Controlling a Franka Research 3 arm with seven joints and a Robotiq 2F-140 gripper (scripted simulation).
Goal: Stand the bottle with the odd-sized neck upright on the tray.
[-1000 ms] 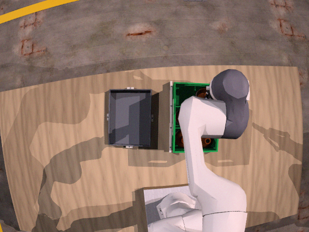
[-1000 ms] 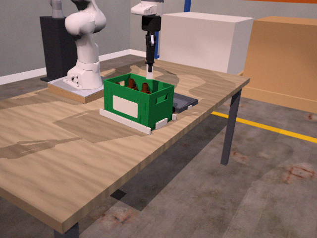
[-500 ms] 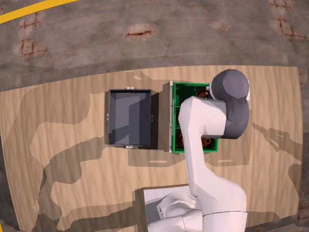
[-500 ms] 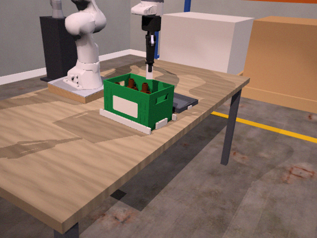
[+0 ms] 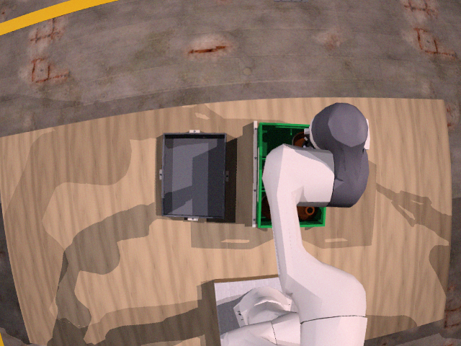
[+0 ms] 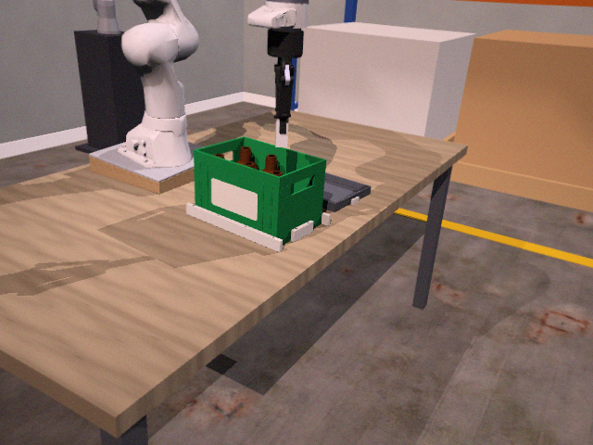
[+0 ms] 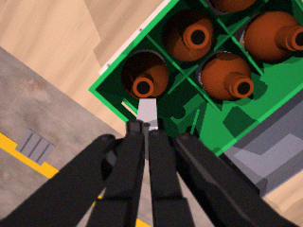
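My hand is 1 cm to the left of the brown bottle and 17 cm above it. Also, from my hand: dark grey tray: 6 cm behind, 32 cm to the left, 24 cm below; green crate: 9 cm behind, 4 cm to the left, 17 cm below.
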